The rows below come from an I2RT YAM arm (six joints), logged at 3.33 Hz.
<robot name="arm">
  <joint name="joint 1" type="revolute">
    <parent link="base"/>
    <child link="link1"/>
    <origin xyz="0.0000 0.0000 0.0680" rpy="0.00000 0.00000 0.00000"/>
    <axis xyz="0 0 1"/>
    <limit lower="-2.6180" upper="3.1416"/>
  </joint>
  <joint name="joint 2" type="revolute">
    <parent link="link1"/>
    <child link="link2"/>
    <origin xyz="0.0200 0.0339 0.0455" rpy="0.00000 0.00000 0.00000"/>
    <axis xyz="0 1 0"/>
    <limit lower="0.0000" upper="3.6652"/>
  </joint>
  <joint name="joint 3" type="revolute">
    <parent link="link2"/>
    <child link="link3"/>
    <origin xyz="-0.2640 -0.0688 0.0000" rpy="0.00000 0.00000 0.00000"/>
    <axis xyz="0 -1 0"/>
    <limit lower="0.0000" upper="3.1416"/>
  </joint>
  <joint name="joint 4" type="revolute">
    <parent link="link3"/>
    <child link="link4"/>
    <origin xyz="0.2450 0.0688 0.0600" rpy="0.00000 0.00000 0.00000"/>
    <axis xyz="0 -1 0"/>
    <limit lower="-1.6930" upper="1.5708"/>
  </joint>
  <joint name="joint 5" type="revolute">
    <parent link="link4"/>
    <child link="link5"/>
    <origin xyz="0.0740 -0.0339 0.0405" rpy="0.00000 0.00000 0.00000"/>
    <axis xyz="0 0 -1"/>
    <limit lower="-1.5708" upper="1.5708"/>
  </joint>
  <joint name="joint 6" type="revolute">
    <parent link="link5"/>
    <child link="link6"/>
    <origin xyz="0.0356 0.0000 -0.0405" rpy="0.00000 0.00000 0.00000"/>
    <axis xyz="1 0 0"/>
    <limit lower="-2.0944" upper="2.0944"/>
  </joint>
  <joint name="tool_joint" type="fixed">
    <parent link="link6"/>
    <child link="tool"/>
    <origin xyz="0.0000 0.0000 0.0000" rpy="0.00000 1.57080 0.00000"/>
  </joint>
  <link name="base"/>
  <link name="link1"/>
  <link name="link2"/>
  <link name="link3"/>
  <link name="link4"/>
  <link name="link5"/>
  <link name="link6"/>
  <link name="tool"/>
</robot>
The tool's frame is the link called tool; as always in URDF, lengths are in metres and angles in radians.
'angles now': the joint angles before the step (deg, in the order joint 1, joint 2, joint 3, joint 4, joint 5, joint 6). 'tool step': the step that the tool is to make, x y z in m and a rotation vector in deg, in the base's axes. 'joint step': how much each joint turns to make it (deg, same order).
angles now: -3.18, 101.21, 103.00, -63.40, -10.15, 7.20
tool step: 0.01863, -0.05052, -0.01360, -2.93, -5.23, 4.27
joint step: -7.63, 3.45, 0.31, 6.25, -3.98, -11.69
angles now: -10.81, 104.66, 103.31, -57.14, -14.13, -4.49
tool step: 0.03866, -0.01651, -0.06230, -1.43, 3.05, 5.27
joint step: -1.31, 9.88, 0.00, 5.39, -1.47, -6.95
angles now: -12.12, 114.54, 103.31, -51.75, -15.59, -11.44
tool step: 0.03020, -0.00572, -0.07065, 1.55, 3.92, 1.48
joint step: 0.00, 10.10, 0.00, 5.63, -1.25, -1.10
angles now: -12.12, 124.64, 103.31, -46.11, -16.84, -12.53
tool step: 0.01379, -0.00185, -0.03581, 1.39, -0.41, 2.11
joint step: -0.02, 5.05, 0.00, 4.70, -2.15, -1.49
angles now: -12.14, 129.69, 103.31, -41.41, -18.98, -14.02
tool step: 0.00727, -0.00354, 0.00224, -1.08, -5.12, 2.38
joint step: -0.31, 0.17, -0.02, 4.57, -1.14, -2.58
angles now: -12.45, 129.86, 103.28, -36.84, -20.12, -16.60
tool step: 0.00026, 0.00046, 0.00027, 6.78, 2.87, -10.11
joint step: 0.00, 0.00, 0.01, 0.13, -0.83, 12.53
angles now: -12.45, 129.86, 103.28, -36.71, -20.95, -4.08
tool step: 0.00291, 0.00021, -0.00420, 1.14, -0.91, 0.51
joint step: 0.00, 0.70, 0.01, 1.40, -1.40, 0.16
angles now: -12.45, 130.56, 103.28, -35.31, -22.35, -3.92
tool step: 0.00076, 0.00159, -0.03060, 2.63, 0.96, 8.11
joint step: -0.17, 3.87, 0.03, -0.73, -5.66, -7.18
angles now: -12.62, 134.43, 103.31, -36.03, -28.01, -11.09
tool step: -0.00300, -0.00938, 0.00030, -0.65, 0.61, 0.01
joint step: -1.14, 0.11, 0.48, -1.53, 0.28, -1.53
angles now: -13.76, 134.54, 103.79, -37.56, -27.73, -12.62
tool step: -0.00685, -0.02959, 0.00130, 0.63, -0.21, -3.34
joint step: -3.63, 0.00, 0.26, -0.24, -0.72, -0.03
